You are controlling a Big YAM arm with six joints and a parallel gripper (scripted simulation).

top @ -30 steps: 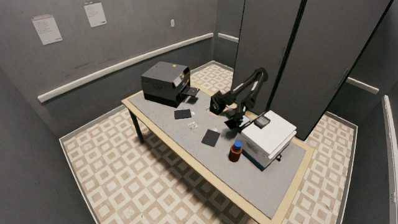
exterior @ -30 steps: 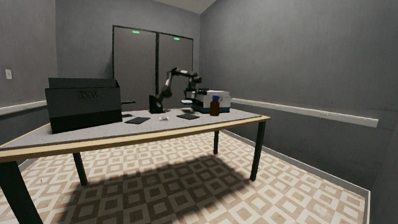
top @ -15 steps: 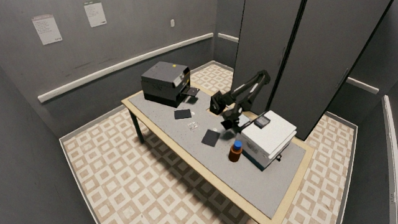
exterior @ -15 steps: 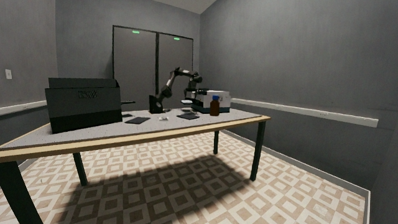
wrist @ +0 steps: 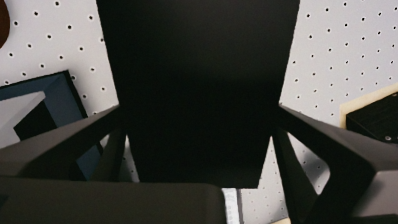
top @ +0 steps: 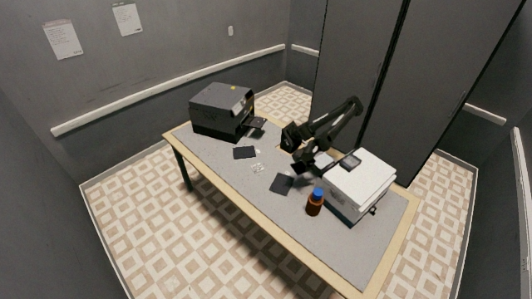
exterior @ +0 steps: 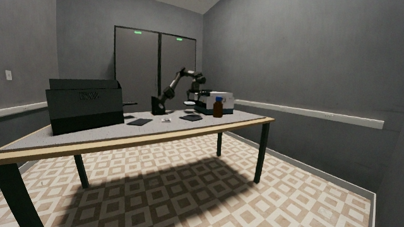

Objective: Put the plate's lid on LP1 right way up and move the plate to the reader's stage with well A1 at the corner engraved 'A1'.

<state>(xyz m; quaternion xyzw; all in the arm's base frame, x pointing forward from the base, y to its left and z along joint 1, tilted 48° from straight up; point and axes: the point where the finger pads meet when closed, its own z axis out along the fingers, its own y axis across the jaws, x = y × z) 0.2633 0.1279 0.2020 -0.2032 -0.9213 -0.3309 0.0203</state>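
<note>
The LP1 label lies 39 cm to the right of my hand, 14 cm below it and 5 cm behind it. From my hand the other things lie so: dark lid (right at my hand); dark flat pad (14 cm below, 9 cm ahead, 7 cm to the right); white multi-well plate (17 cm behind, 6 cm to the left, 5 cm below).
</note>
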